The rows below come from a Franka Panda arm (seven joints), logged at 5 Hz.
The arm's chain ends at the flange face. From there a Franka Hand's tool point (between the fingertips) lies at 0.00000 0.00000 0.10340 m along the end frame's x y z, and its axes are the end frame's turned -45 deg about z.
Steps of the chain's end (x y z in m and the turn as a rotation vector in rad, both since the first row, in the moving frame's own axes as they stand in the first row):
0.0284 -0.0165 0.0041 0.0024 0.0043 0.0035
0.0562 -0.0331 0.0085 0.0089 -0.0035 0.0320
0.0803 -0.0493 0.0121 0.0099 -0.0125 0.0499
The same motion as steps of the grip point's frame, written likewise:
0.0322 0.0086 0.0041 -0.0013 0.0047 0.0035
0.0636 0.0154 0.0085 0.0088 0.0038 0.0320
0.0915 0.0203 0.0121 0.0158 -0.0018 0.0499

